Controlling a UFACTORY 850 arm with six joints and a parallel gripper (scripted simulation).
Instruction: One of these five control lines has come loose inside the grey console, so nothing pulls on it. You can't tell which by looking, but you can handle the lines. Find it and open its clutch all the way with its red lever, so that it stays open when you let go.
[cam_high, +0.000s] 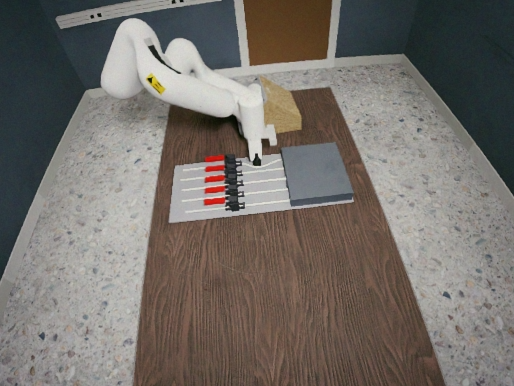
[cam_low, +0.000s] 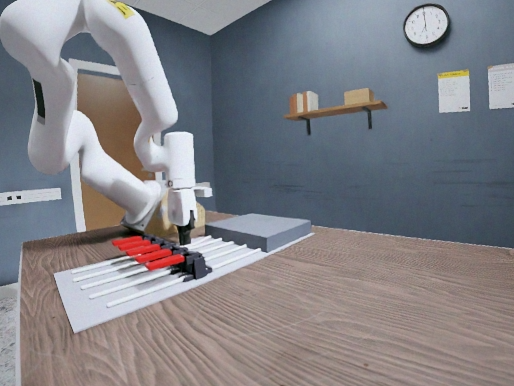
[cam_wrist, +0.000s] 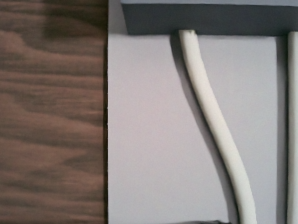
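The light grey plate is 25 cm to the right of my hand, 9 cm ahead of it and 2 cm below it.
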